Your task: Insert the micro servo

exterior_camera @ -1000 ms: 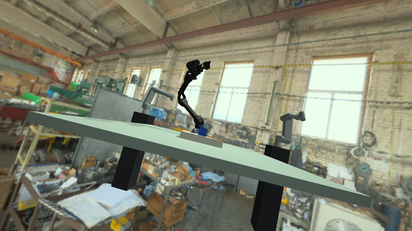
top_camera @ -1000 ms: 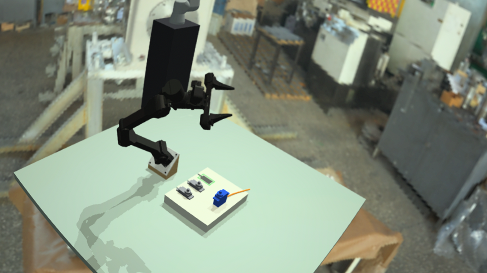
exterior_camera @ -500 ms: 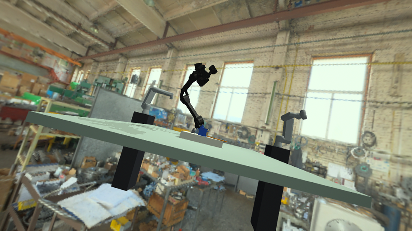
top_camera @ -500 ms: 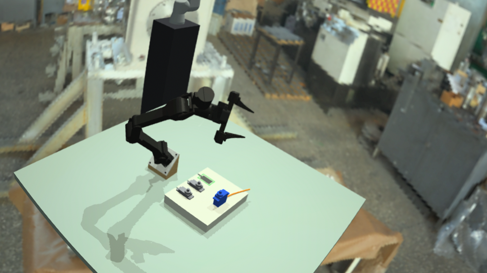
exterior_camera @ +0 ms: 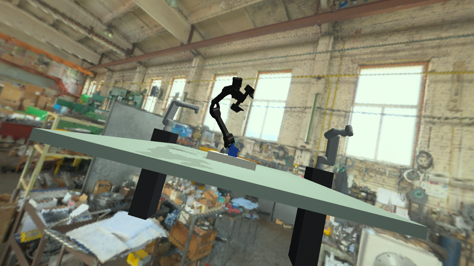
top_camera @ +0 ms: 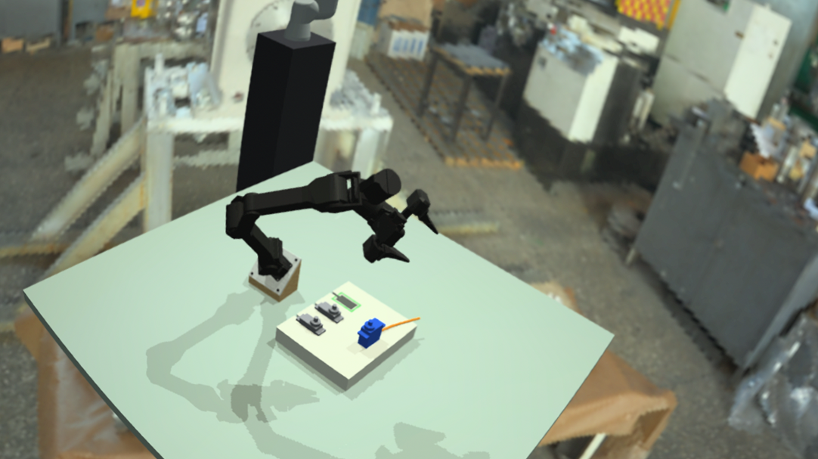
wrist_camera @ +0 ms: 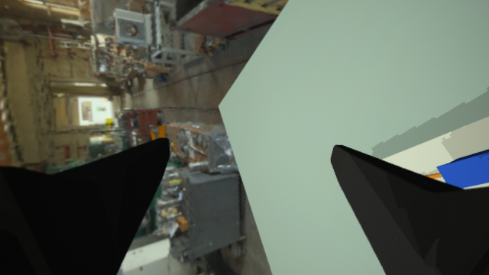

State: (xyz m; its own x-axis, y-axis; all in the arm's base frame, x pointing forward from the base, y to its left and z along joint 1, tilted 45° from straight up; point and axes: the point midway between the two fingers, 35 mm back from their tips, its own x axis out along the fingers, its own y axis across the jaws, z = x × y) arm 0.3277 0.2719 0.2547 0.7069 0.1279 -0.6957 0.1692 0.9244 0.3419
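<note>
Now: the deck 350 mm below my gripper tip, 90 mm behind it and 20 mm to the right of it.
</note>
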